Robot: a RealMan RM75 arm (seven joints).
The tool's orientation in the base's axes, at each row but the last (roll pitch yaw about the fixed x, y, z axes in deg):
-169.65 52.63 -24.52
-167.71 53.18 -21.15
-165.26 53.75 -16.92
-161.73 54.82 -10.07
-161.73 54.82 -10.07
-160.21 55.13 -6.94
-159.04 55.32 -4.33
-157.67 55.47 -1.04
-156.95 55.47 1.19
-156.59 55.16 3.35
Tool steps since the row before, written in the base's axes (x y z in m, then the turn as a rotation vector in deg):
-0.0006 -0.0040 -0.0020 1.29 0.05 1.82
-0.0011 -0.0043 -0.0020 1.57 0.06 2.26
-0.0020 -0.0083 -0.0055 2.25 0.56 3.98
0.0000 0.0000 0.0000 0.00 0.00 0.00
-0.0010 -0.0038 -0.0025 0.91 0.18 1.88
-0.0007 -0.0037 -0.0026 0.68 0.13 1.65
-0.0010 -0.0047 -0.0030 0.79 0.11 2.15
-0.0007 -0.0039 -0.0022 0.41 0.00 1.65
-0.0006 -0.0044 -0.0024 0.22 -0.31 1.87
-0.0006 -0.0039 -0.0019 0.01 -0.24 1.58
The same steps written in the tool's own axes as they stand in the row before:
0.0023 0.0039 -0.0004 -0.75 -0.93 -1.88
0.0019 0.0045 -0.0002 -0.94 -1.14 -2.32
0.0047 0.0090 0.0006 -2.03 -2.16 -3.52
0.0000 0.0000 0.0000 0.00 0.00 0.00
0.0019 0.0043 0.0004 -1.04 -0.88 -1.59
0.0020 0.0041 0.0003 -0.98 -0.70 -1.33
0.0021 0.0052 0.0004 -1.32 -0.83 -1.68
0.0015 0.0043 0.0001 -1.13 -0.49 -1.17
0.0016 0.0048 0.0001 -1.42 -0.19 -1.26
0.0011 0.0042 0.0001 -1.30 -0.14 -0.92

